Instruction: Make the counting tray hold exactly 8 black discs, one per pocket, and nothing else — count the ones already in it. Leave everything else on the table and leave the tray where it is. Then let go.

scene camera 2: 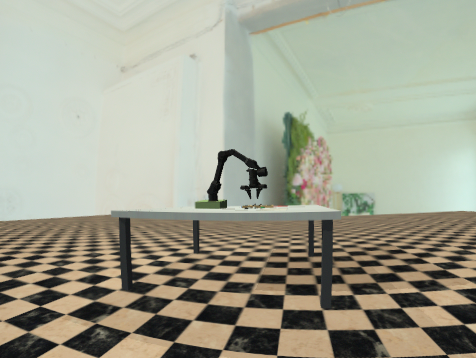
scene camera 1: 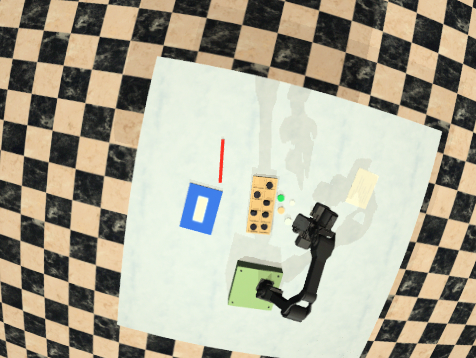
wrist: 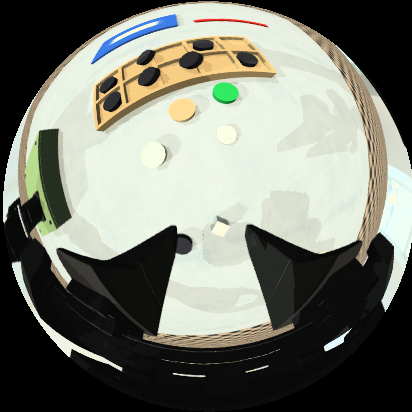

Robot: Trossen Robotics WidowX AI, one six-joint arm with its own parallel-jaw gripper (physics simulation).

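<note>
The wooden counting tray (scene camera 1: 257, 181) (wrist: 267, 69) has two rows of pockets. Each pocket holds one black disc, except one empty corner pocket at the end away from the robot base, on the red bar's side. A loose black disc (wrist: 185, 244) lies on the table, partly behind the left fingertip in the wrist view; the arm hides it in scene camera 1. My gripper (scene camera 2: 254, 198) (wrist: 211, 230) is open and empty, pointing down above the table, to the side of the tray.
Beside the tray lie a green disc (scene camera 1: 281, 198) (wrist: 225, 93), a tan disc (scene camera 1: 281, 210) (wrist: 182, 110) and two whitish discs (scene camera 1: 288, 221) (wrist: 153, 154). A pale cube (wrist: 220, 228), blue frame (scene camera 1: 185, 215), red bar (scene camera 1: 221, 161), cream sheet (scene camera 1: 362, 188) and green base (scene camera 1: 245, 295) also show.
</note>
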